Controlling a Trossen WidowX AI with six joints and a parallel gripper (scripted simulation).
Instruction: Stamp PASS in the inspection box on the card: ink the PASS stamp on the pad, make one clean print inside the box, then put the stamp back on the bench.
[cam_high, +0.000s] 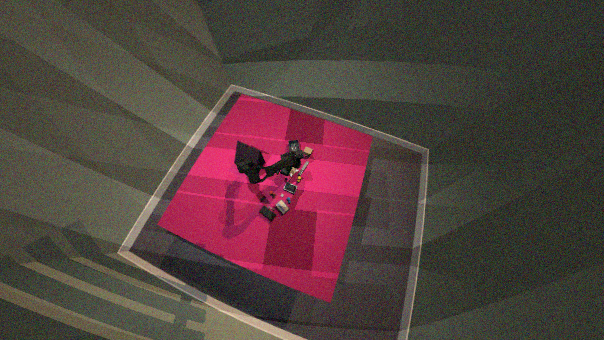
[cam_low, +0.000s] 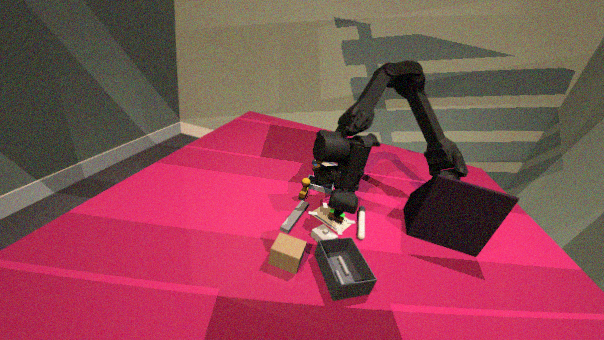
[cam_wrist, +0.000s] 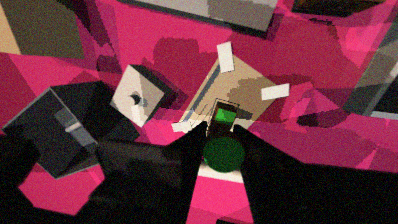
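My gripper tip is right at the green-topped stamp. The rest, counted from my gripper tip: grey block 8 cm to the left, 2 cm ahead, 1 cm below; then white cylinder 7 cm behind, 3 cm to the right, 1 cm below; then white card 2 cm below, 1 cm ahead.
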